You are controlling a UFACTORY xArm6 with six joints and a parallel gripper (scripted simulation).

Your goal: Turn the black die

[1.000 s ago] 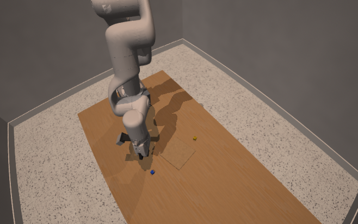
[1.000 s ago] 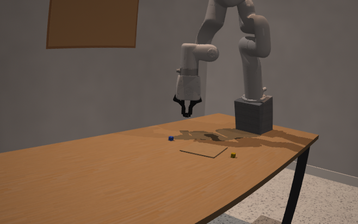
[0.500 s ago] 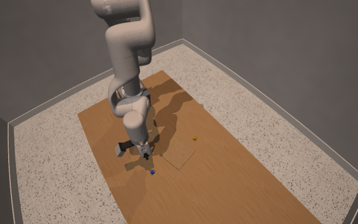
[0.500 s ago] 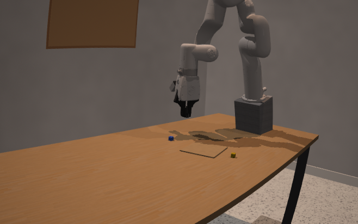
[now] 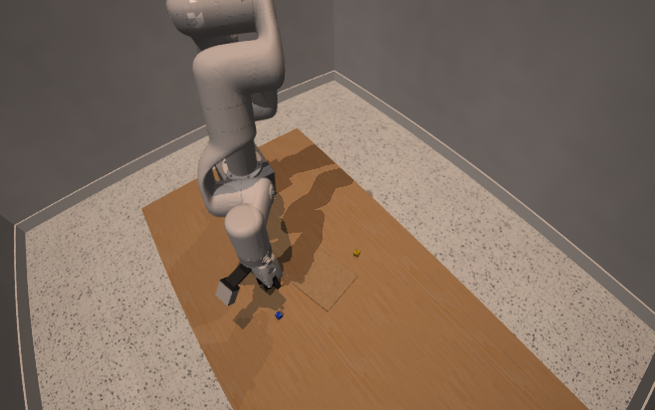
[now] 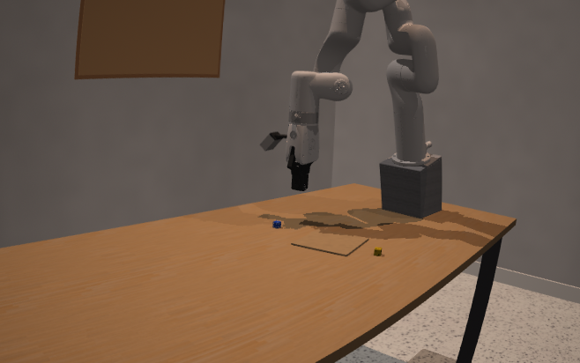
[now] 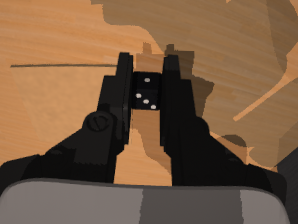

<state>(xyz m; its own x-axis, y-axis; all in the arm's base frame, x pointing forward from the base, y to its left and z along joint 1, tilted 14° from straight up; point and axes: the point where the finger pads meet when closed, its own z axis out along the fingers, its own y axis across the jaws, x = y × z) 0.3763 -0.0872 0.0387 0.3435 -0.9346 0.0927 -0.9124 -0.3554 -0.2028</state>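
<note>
Right now the black die is 10 mm to the left of my hand and 10 mm below it. Also, from my hand: yellow die: 280 mm to the left, 110 mm below; tan mat: 30 mm ahead, 160 mm to the left, 120 mm below; blue die: 60 mm ahead, 10 mm to the right, 110 mm below.
</note>
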